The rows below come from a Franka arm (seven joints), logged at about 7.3 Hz.
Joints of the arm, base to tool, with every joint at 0 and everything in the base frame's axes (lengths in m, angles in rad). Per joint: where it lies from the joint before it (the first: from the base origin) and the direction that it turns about. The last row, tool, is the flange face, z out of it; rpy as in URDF.
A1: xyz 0 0 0.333 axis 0 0 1
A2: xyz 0 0 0 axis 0 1 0
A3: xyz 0 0 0.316 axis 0 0 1
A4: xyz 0.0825 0 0 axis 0 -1 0
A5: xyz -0.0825 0 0.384 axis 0 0 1
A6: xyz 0 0 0 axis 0 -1 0
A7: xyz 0.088 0 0 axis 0 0 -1
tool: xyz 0 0 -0.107 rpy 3.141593 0 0
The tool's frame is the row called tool.
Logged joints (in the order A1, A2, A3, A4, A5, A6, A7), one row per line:
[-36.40 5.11 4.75 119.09 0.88 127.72 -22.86]
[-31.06 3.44 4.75 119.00 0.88 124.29 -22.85]
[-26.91 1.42 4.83 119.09 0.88 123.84 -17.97]
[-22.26 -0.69 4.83 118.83 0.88 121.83 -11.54]
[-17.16 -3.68 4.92 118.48 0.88 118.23 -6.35]
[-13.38 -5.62 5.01 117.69 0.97 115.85 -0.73]
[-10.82 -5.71 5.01 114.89 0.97 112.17 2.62]
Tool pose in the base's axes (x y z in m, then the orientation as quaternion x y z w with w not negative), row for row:
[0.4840 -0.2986 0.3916 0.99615 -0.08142 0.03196 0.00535]
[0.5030 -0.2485 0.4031 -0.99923 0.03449 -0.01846 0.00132]
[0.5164 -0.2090 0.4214 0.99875 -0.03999 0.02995 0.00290]
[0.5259 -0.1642 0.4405 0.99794 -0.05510 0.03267 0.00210]
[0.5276 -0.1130 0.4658 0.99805 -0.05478 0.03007 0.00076]
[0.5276 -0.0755 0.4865 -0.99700 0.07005 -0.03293 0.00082]
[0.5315 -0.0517 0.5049 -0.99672 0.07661 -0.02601 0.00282]
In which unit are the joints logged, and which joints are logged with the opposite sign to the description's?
The joints are logged in degrees. Opposite sign: A4.
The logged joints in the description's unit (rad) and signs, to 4 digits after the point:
[-0.6353 0.0892 0.0829 -2.0785 0.0154 2.2291 -0.3990]
[-0.5421 0.0600 0.0829 -2.0769 0.0154 2.1693 -0.3988]
[-0.4697 0.0248 0.0843 -2.0785 0.0154 2.1614 -0.3136]
[-0.3885 -0.0120 0.0843 -2.0740 0.0154 2.1263 -0.2014]
[-0.2995 -0.0642 0.0859 -2.0679 0.0154 2.0635 -0.1108]
[-0.2335 -0.0981 0.0874 -2.0541 0.0169 2.0220 -0.0127]
[-0.1888 -0.0997 0.0874 -2.0052 0.0169 1.9577 0.0457]

